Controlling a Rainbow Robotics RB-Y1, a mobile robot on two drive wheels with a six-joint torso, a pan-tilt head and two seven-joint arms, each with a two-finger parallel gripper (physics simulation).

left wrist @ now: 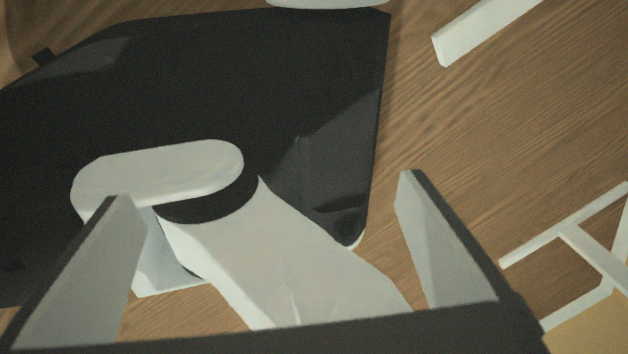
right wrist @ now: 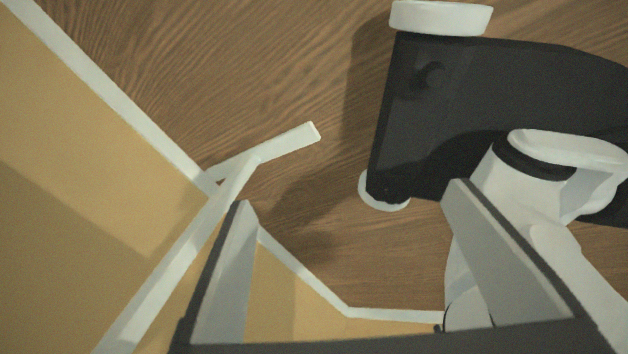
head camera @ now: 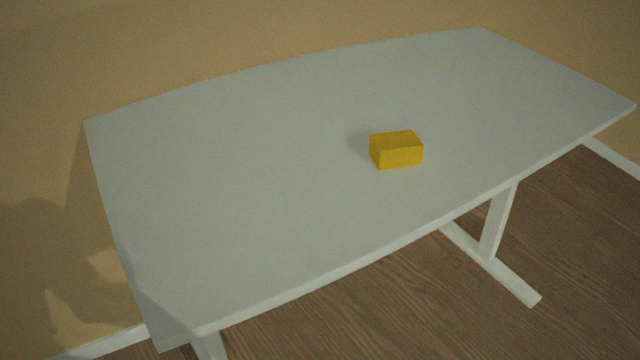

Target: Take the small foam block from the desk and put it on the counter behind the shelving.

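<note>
A small yellow foam block lies on the white desk, right of the middle of its top and nearer the front edge than the back one, in the head view. My left gripper is open and empty; in its wrist view the fingers stand wide apart above the floor and my own base. My right gripper is open and empty, also above the floor beside my base. Neither gripper shows in the head view, so both are away from the block. The counter and the shelving do not show in these views.
A tan wall runs behind the desk. The desk's white leg and foot stand on the wooden floor below. My dark wheeled base shows in both wrist views. A white foot and post stand near the wall in the right wrist view.
</note>
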